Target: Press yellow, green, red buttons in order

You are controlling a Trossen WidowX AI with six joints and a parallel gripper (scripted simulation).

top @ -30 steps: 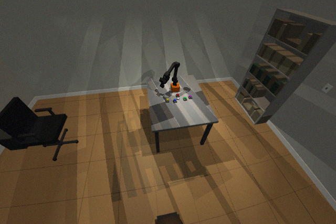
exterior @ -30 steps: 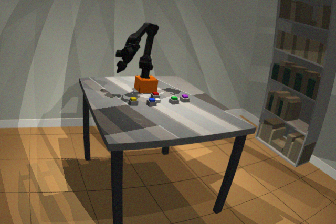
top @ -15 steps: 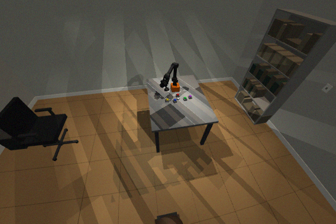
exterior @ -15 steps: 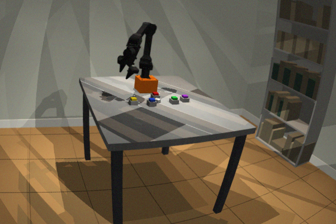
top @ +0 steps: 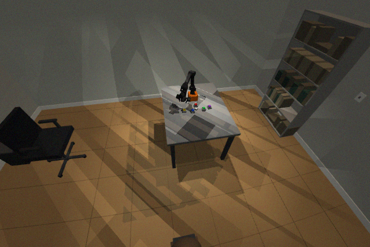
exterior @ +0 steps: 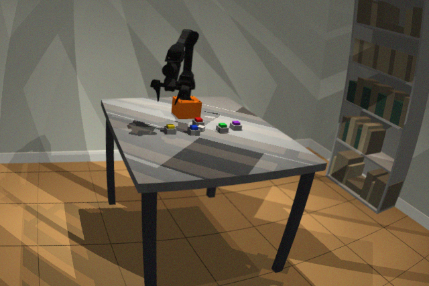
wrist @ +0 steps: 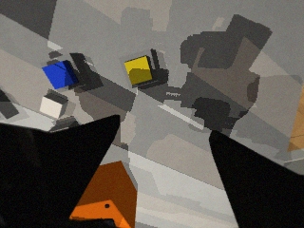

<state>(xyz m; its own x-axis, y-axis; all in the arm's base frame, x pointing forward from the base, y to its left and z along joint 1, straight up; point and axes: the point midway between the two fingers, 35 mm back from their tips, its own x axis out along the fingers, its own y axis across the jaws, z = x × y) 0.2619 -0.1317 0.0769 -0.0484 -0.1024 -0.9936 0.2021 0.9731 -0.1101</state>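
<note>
My gripper tip is 100 mm above the yellow button, 40 mm short of it and 30 mm to the right of it. Also, from my gripper tip: blue button 140 mm to the left, 100 mm below, 40 mm ahead; white block 190 mm to the left, 130 mm below, 20 mm behind; red button 190 mm to the left, 100 mm below, 80 mm behind.
</note>
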